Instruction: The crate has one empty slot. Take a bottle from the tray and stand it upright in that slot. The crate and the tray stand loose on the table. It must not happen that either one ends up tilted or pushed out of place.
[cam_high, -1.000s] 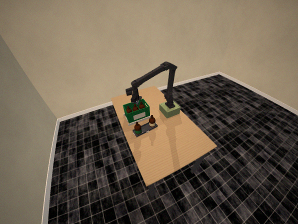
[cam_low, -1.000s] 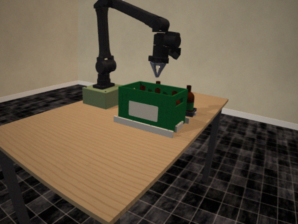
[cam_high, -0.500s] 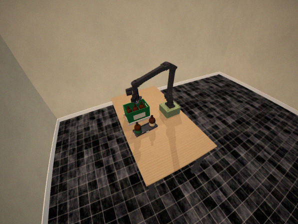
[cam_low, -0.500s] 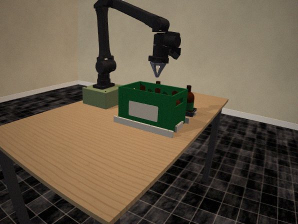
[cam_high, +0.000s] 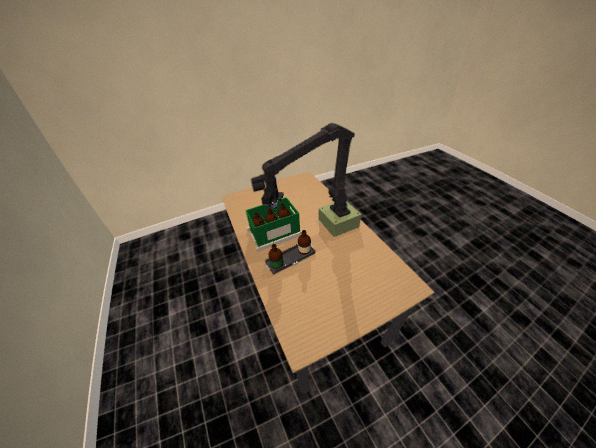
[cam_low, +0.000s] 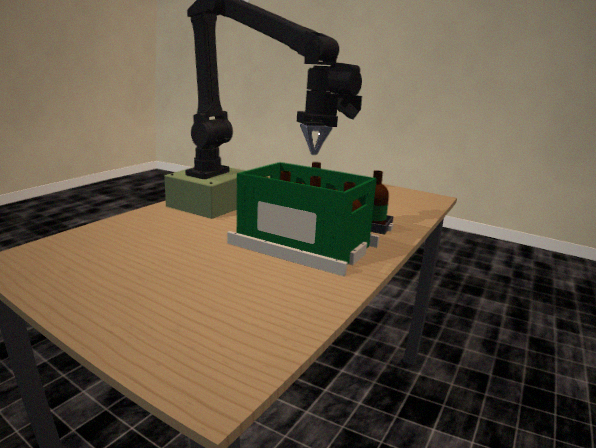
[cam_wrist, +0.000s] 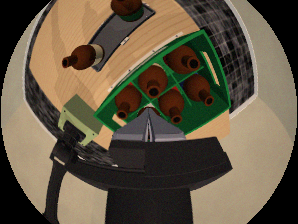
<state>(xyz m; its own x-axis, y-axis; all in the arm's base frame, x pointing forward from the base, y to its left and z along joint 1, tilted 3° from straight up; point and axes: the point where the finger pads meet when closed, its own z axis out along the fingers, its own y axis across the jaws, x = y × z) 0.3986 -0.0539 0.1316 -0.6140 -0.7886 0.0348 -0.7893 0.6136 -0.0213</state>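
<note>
Right now the brown bottle is 140 mm below my hand and 10 mm ahead of it. The rest, counted from my hand: green crate 140 mm below, 50 mm to the right, 10 mm ahead; dark tray 210 mm below, 190 mm to the left.
</note>
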